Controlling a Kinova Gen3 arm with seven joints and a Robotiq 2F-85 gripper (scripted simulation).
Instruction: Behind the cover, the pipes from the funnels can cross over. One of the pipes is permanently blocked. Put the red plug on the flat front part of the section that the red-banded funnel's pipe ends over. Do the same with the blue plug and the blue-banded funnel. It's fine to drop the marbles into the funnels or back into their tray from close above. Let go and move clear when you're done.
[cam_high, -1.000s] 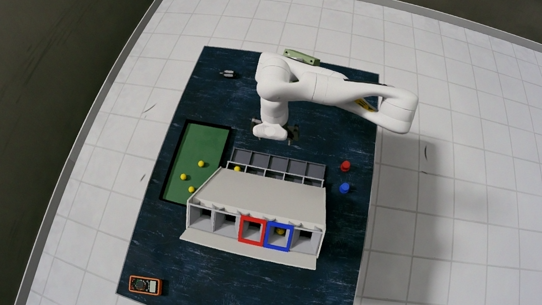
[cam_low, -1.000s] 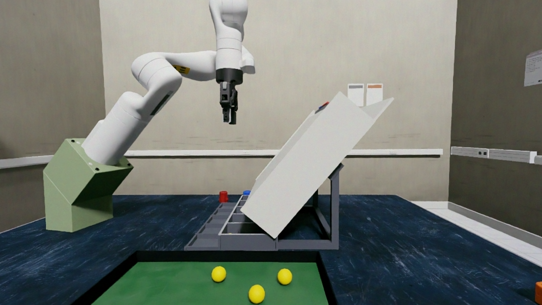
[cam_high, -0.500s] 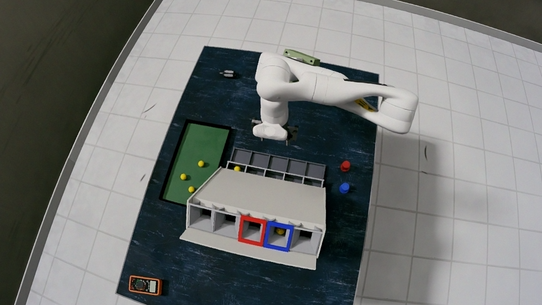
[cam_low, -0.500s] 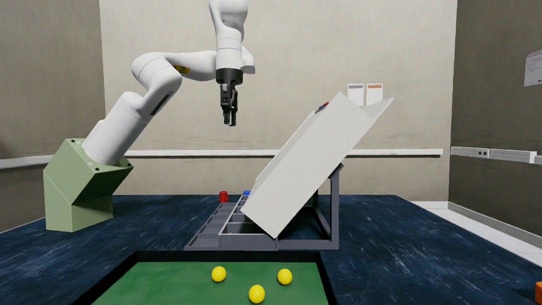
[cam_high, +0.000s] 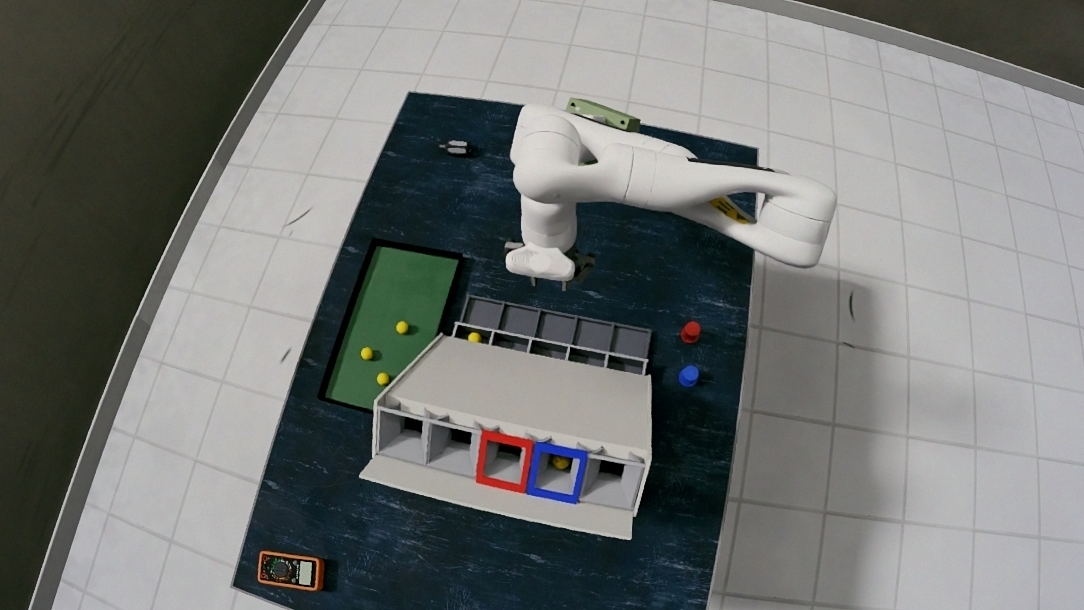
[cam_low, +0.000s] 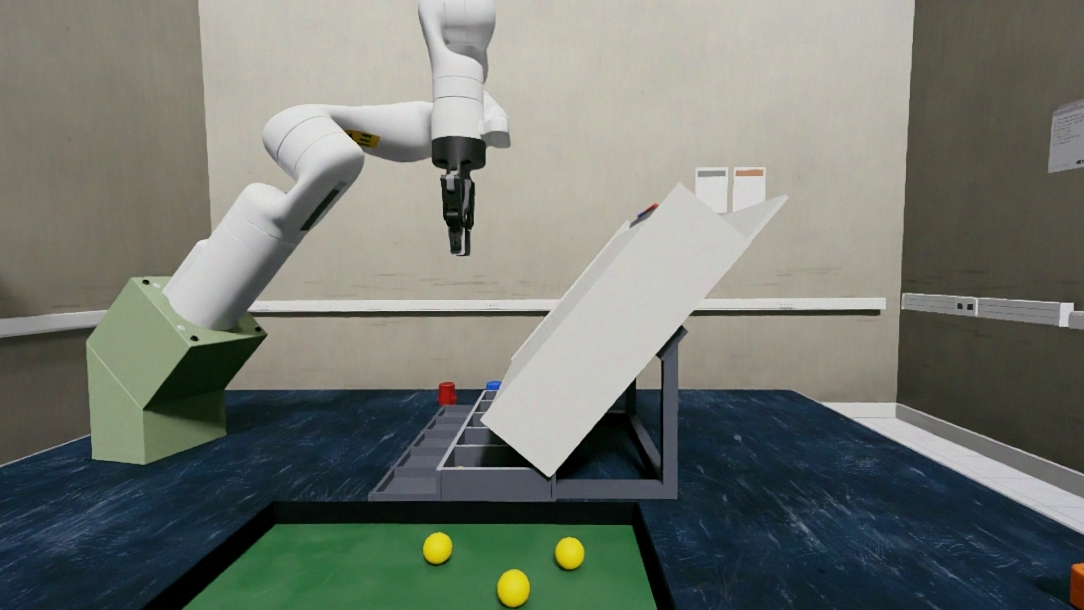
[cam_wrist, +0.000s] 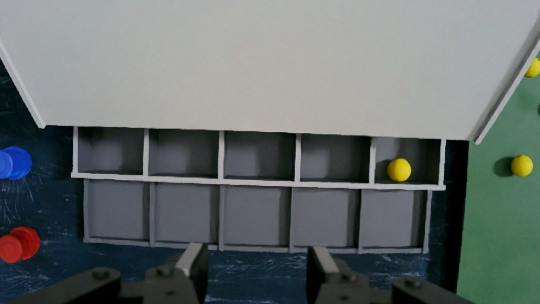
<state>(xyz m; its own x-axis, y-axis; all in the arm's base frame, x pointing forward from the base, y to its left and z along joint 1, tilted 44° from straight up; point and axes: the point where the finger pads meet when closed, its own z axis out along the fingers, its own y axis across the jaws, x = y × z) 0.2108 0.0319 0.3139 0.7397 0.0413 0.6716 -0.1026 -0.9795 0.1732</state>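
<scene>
My gripper is now 330 mm to the left of the green marble tray, 290 mm above it and 10 mm past it. The rest, counted from my hand: white sloped cover (150 mm ahead, 90 mm below, 20 mm to the right); then multimeter (510 mm ahead, 460 mm to the right, 280 mm below); then dark object (480 mm behind, 280 mm below, 260 mm to the right).
</scene>
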